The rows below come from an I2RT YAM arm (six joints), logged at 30 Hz.
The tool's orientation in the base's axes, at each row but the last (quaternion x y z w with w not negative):
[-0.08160 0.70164 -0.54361 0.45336]
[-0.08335 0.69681 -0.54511 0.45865]
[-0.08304 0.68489 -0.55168 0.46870]
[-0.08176 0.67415 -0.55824 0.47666]
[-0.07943 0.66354 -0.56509 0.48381]
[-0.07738 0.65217 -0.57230 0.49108]
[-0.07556 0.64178 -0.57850 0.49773]
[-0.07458 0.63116 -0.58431 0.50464]
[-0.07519 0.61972 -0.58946 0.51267]
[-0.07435 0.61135 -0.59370 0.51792]
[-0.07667 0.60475 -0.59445 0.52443]
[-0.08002 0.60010 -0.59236 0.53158]
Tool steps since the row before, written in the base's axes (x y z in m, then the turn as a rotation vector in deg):
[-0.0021 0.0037 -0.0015 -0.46 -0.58 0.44]
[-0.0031 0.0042 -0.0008 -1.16 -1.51 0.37]
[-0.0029 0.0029 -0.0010 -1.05 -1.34 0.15]
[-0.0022 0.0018 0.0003 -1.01 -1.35 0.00]
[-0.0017 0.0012 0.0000 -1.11 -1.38 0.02]
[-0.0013 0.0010 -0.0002 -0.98 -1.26 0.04]
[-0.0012 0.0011 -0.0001 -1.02 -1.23 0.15]
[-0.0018 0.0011 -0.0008 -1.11 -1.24 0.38]
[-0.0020 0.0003 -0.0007 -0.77 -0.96 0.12]
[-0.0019 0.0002 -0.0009 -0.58 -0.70 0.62]
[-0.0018 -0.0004 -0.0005 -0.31 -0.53 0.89]
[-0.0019 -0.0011 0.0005 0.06 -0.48 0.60]
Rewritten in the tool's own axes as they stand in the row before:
[-0.0002 0.0019 -0.0041 0.38 -0.77 0.07]
[-0.0004 0.0011 -0.0051 1.38 -1.35 0.19]
[0.0003 0.0008 -0.0041 1.34 -1.05 0.15]
[-0.0002 -0.0005 -0.0028 1.40 -0.92 0.17]
[0.0001 -0.0003 -0.0021 1.47 -0.99 0.12]
[0.0001 -0.0001 -0.0016 1.31 -0.90 0.14]
[-0.0001 -0.0001 -0.0016 1.25 -1.00 0.10]
[0.0006 0.0001 -0.0022 1.17 -1.24 0.09]
[0.0011 -0.0004 -0.0018 0.96 -0.77 0.10]
[0.0012 -0.0002 -0.0017 0.42 -1.00 0.19]
[0.0013 -0.0007 -0.0012 0.03 -1.03 0.34]
[0.0013 -0.0017 -0.0006 0.00 -0.58 0.50]

